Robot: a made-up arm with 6 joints. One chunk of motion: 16 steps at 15 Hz.
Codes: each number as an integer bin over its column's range. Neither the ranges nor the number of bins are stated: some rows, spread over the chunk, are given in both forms.
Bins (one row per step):
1: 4 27 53 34 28 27
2: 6 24 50 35 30 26
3: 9 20 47 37 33 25
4: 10 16 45 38 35 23
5: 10 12 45 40 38 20
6: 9 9 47 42 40 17
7: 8 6 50 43 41 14
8: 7 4 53 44 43 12
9: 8 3 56 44 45 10
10: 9 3 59 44 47 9
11: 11 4 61 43 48 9
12: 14 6 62 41 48 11
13: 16 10 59 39 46 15
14: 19 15 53 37 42 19
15: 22 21 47 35 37 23
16: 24 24 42 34 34 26
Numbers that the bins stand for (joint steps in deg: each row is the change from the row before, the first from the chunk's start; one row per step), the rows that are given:
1: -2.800 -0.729 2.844 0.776 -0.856 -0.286
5: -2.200 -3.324 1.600 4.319 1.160 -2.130
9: -2.400 -4.881 3.311 6.681 2.571 -4.765
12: -1.800 -4.362 4.244 4.910 3.176 -4.502
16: -0.800 -1.248 1.133 0.776 0.354 -0.549
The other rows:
2: -2.600 -1.248 2.378 1.367 -0.452 -0.549
3: -2.300 -1.940 1.911 2.548 0.152 -0.813
4: -2.200 -2.632 1.600 3.138 0.556 -1.340
6: -2.300 -3.843 1.911 5.500 1.563 -2.921
7: -2.400 -4.362 2.378 6.090 1.765 -3.711
8: -2.500 -4.708 2.844 6.681 2.168 -4.238
10: -2.300 -4.881 3.778 6.681 2.975 -5.029
11: -2.100 -4.708 4.089 6.090 3.176 -5.029
13: -1.600 -3.670 3.778 3.729 2.773 -3.448
14: -1.300 -2.805 2.844 2.548 1.967 -2.394
15: -1.000 -1.767 1.911 1.367 0.959 -1.340

